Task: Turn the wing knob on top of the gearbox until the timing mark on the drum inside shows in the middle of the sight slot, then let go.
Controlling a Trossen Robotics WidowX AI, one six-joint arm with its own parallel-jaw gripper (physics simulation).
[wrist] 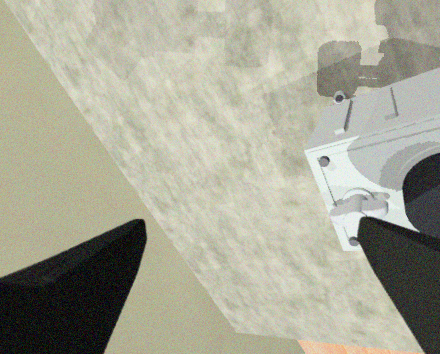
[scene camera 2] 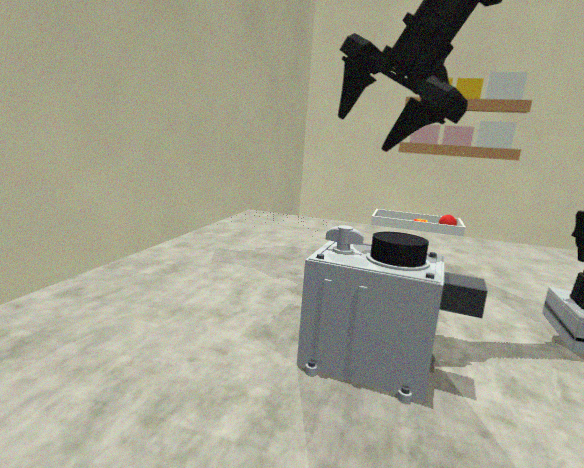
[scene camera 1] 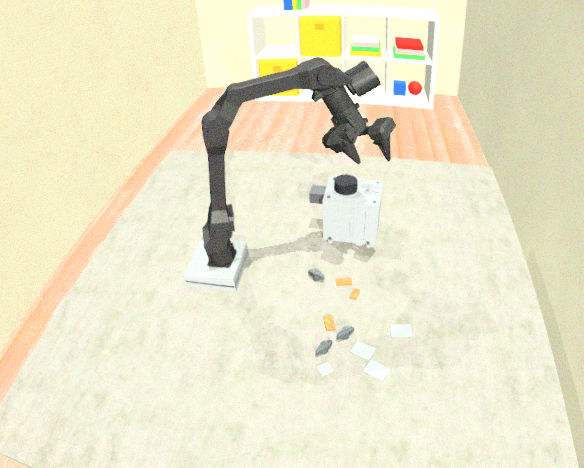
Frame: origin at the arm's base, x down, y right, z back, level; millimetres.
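Seen in the pictures: gripper, fingertip midpoint: (wrist: pixel 251 228) (scene camera 2: pixel 360 133) (scene camera 1: pixel 374 161); arm's base at its link origin: (scene camera 1: pixel 222 258).
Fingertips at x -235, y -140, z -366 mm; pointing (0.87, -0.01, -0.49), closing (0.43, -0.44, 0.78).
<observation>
Pixels of each thing's top centre, then the offset from my fingertips to it. "*": a spot on its surface instead.
- pale grey gearbox at its top centre: (scene camera 2: pixel 401 232) (scene camera 1: pixel 345 178) dx +111, dy -89, dz +77 mm
- wide black round cap at a spot on its surface: (wrist: pixel 425 195) (scene camera 1: pixel 351 184) * dx +118, dy -75, dz +59 mm
- dark block at a spot on its surface: (scene camera 2: pixel 464 295) * dx +167, dy -113, dz +153 mm
The pale grey gearbox (scene camera 1: pixel 350 222) (scene camera 2: pixel 370 325) (wrist: pixel 372 117) stands upright on the mottled mat. Its grey wing knob (scene camera 2: pixel 344 239) (wrist: pixel 361 205) is on the top beside a wide black round cap (scene camera 1: pixel 345 184) (scene camera 2: pixel 399 249) (wrist: pixel 425 195); in scene camera 1 the knob is too faint to make out well. My gripper (scene camera 1: pixel 374 160) (scene camera 2: pixel 363 133) (wrist: pixel 251 228) is wide open and empty, tilted, well above the gearbox and apart from the knob. In the wrist view the knob lies just above the right fingertip, off the middle between the fingers. The sight slot and timing mark cannot be made out.
A dark block (scene camera 1: pixel 317 194) (scene camera 2: pixel 464 295) juts from the gearbox's side. Orange pieces (scene camera 1: pixel 343 282), grey winged pieces (scene camera 1: pixel 345 333) and pale squares (scene camera 1: pixel 376 370) lie on the mat. A shallow tray (scene camera 2: pixel 420 228) holds a red ball (scene camera 2: pixel 448 220). A white shelf unit (scene camera 1: pixel 350 10) stands behind.
</observation>
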